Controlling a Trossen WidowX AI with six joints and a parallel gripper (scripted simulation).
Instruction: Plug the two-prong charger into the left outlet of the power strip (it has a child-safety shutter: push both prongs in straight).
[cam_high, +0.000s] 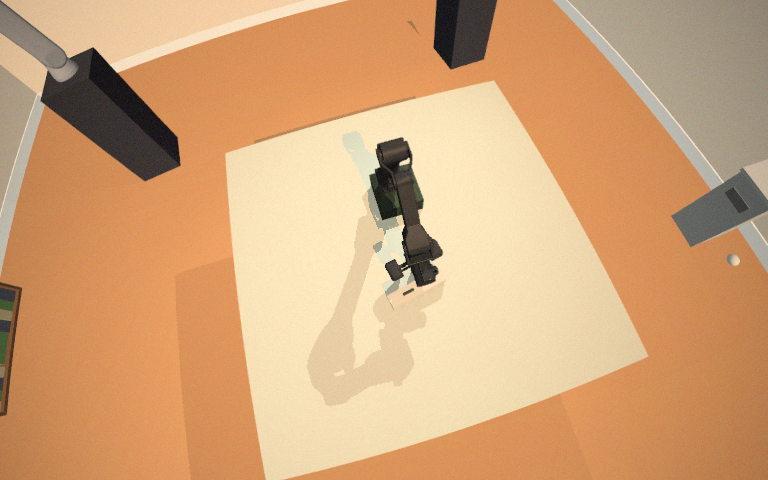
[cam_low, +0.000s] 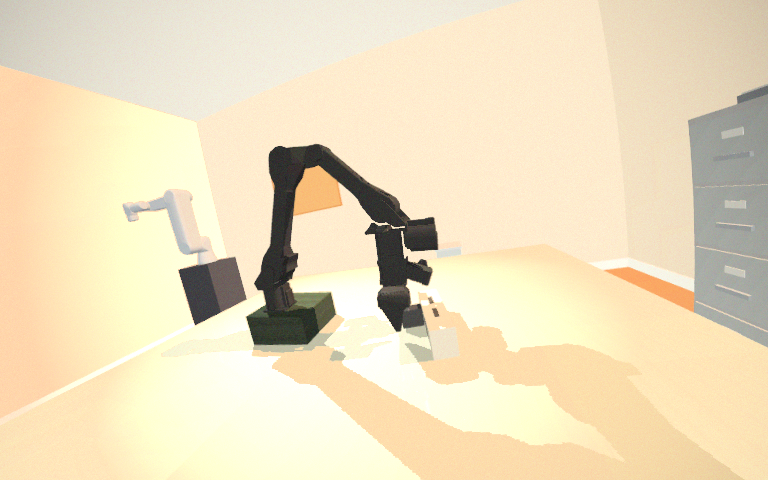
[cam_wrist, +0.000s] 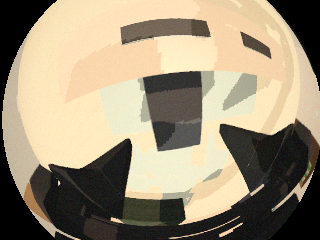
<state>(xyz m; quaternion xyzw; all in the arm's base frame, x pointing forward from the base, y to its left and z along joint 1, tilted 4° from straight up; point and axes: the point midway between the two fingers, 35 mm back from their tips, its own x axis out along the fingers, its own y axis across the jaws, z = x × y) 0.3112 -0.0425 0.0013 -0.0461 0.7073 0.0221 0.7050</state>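
The dark grey charger lies 50 mm ahead of my gripper tip, 10 mm to the left of it and 10 mm above it.
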